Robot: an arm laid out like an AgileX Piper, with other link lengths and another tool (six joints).
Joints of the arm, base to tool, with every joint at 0 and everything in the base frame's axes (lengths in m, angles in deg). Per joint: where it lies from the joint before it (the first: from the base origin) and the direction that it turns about. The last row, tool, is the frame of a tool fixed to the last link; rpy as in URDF.
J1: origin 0 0 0.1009 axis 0 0 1
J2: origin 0 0 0 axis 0 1 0
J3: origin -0.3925 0 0.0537 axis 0 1 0
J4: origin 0.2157 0 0.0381 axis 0.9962 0 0.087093
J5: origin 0 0 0 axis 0 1 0
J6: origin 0.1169 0 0.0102 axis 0.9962 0 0.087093
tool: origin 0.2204 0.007 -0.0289 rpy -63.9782 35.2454 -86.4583
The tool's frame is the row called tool.
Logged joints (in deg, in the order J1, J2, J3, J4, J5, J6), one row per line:
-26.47 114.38 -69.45 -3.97 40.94 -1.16
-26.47 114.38 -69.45 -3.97 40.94 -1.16
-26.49 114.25 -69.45 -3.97 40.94 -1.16
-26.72 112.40 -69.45 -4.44 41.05 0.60
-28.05 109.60 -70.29 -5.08 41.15 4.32
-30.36 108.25 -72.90 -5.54 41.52 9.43
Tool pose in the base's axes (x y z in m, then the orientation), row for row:
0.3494 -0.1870 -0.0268 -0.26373 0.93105 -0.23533 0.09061
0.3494 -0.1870 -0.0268 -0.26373 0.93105 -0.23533 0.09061
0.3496 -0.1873 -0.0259 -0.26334 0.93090 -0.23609 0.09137
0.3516 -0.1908 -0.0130 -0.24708 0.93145 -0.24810 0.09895
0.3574 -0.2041 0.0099 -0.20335 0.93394 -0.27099 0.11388
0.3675 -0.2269 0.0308 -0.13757 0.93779 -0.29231 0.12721
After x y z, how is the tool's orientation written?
As a quaternion, x y z w.
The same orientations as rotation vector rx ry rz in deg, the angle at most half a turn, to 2 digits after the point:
-44.91 158.56 -40.08
-44.91 158.56 -40.08
-44.83 158.46 -40.19
-41.87 157.86 -42.05
-34.17 156.92 -45.53
-22.94 156.36 -48.74

